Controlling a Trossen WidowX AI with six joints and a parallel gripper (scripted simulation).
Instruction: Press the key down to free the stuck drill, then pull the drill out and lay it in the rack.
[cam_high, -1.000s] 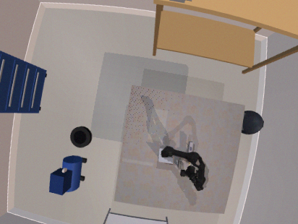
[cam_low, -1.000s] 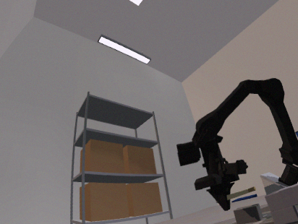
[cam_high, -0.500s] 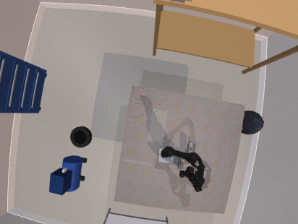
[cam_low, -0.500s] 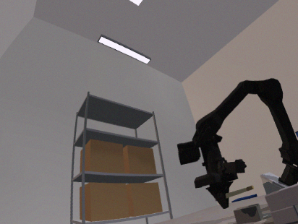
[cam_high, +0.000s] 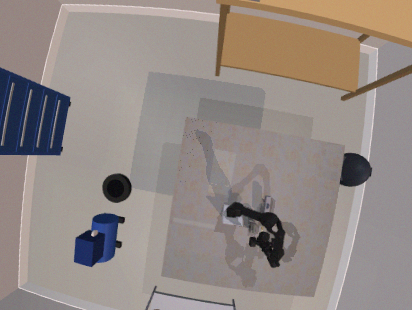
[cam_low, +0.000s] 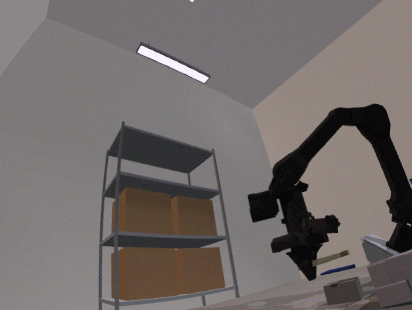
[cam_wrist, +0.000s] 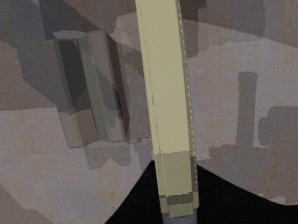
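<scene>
Right now my gripper tip is 4 cm to the right of the drill and 3 cm below it. Round my gripper tip: dark grey block 3 cm ahead, 21 cm to the left, 1 cm below; blue-grey key 3 cm ahead, 24 cm to the left, 1 cm below; rack 4 cm behind, 4 cm to the left, 4 cm below.
</scene>
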